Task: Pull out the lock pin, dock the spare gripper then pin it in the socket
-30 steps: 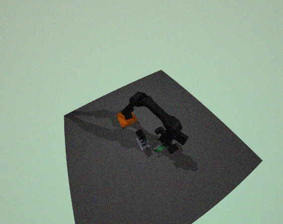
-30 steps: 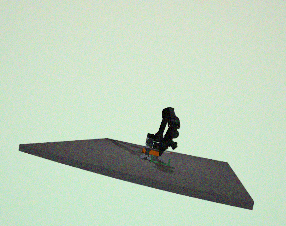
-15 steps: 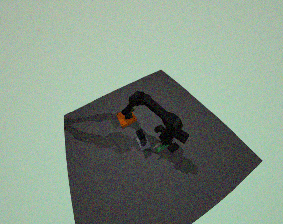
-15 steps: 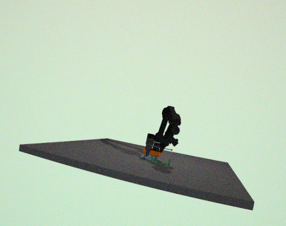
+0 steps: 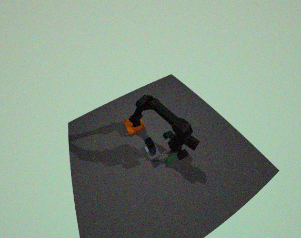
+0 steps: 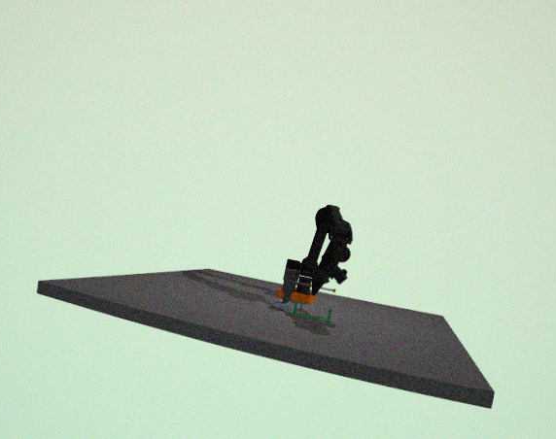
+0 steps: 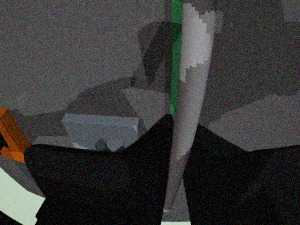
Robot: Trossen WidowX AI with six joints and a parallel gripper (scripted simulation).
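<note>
Right now the green rest is 5 cm below my gripper tip, 1 cm to the left of it and 1 cm ahead of it. From my gripper tip the other things lie so: grey mount 12 cm to the right, 6 cm behind, 3 cm below; spare gripper 12 cm to the right, 6 cm behind, 5 cm above.
</note>
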